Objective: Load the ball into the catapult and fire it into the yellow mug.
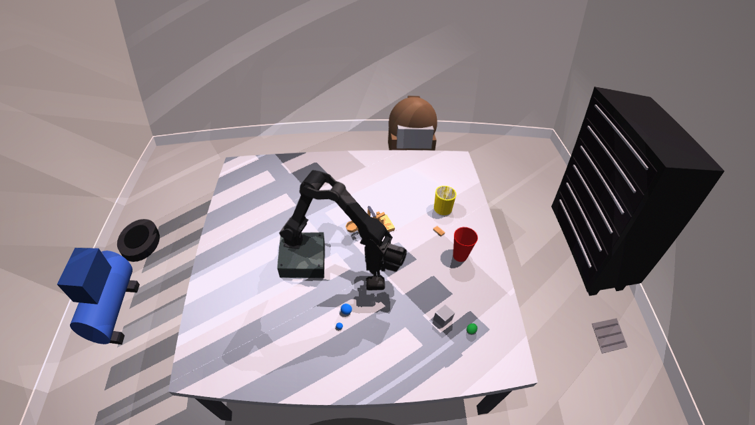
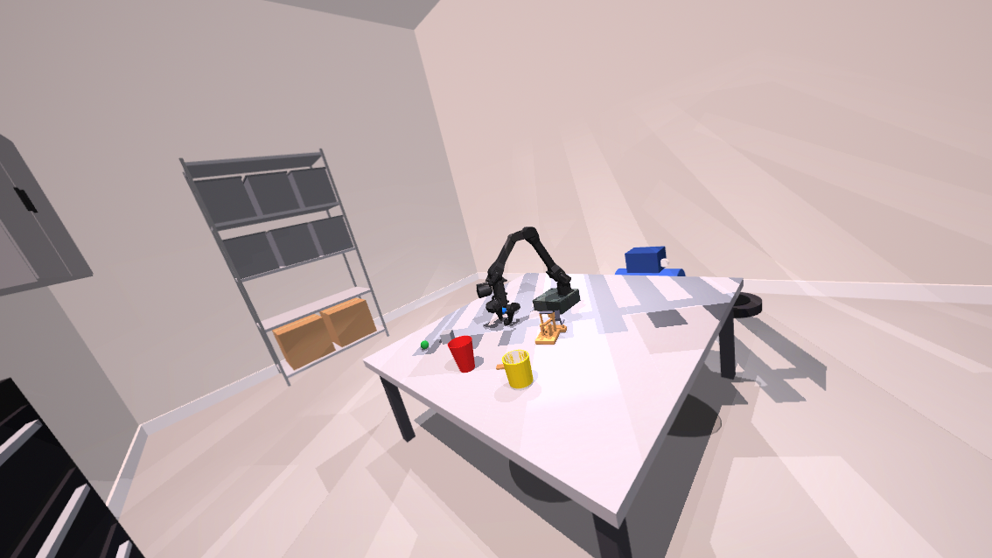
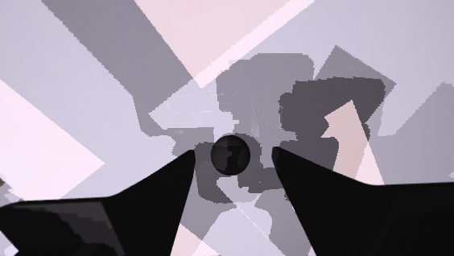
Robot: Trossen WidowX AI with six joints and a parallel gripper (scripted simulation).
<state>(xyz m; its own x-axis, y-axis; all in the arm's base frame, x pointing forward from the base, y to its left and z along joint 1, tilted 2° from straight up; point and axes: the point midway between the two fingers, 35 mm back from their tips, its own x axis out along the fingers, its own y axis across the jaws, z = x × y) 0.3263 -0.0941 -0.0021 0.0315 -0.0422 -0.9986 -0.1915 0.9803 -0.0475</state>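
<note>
My gripper tip is 7 cm past the wooden catapult, 26 cm to the right of it and 3 cm below it. Also, from my gripper tip: black ball right at my gripper tip; red cup 32 cm ahead, 18 cm to the left, 1 cm above; grey cube 26 cm ahead, 13 cm to the right, 1 cm above.
</note>
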